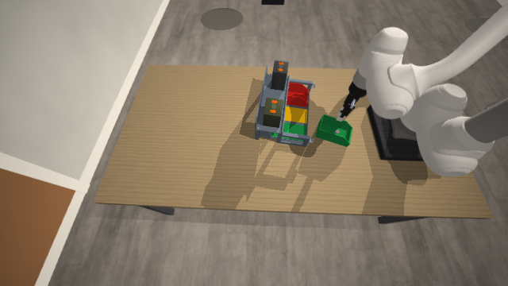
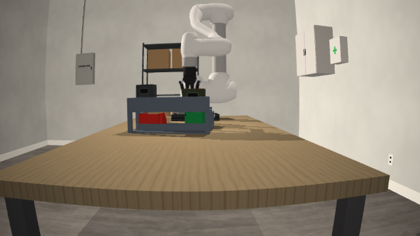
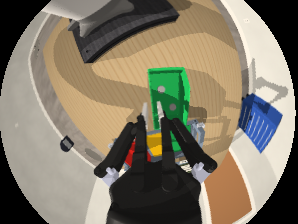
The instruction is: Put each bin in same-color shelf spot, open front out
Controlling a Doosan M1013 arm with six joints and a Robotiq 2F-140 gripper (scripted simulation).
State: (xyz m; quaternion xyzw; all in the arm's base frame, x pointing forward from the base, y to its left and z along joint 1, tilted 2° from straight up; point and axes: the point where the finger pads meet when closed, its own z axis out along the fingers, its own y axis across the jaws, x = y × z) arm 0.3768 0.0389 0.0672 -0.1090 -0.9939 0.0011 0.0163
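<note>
The green bin lies 1 cm ahead of my hand, 5 cm to the left of it and 8 cm below it. Round my hand: red bin: 24 cm ahead, 16 cm to the right, 7 cm below.
</note>
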